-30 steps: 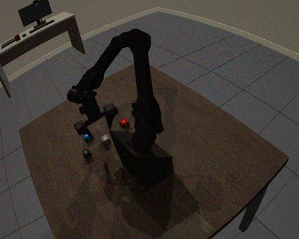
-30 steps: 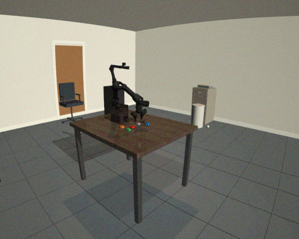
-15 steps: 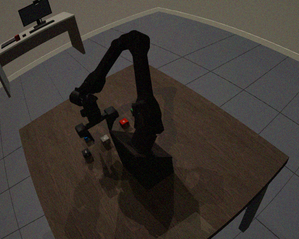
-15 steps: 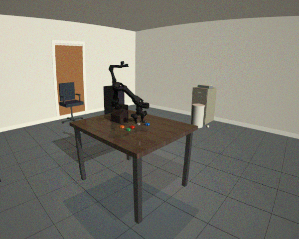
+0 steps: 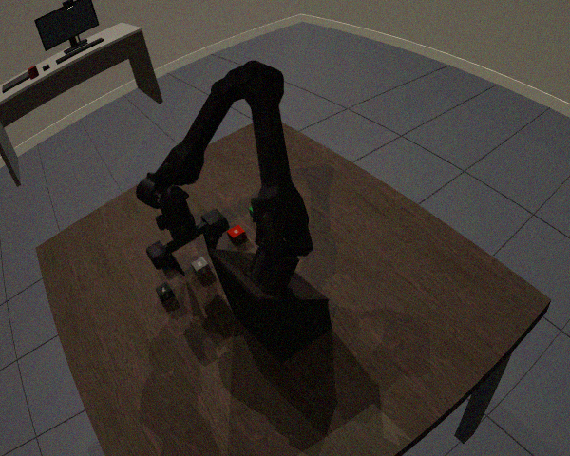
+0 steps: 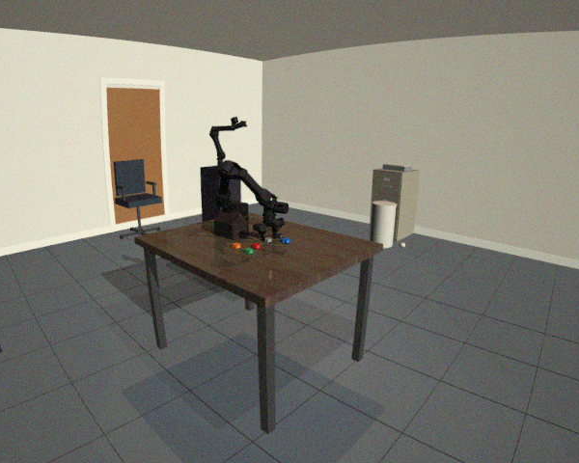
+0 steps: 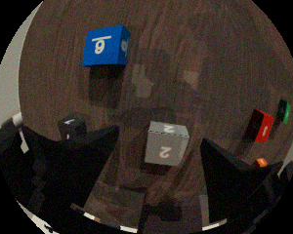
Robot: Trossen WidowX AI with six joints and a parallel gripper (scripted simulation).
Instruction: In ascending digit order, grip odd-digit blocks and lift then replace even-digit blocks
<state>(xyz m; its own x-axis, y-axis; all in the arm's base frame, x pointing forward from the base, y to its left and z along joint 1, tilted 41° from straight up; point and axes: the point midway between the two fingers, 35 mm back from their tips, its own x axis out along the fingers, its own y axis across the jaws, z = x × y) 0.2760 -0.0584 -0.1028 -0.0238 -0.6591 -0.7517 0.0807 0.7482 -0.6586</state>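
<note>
My gripper tip is 10 mm past the grey block. Round my gripper tip: blue block: 80 mm ahead, 50 mm to the left; then black block: 100 mm to the left, 10 mm behind; then red block: 120 mm to the right, 20 mm ahead.
</note>
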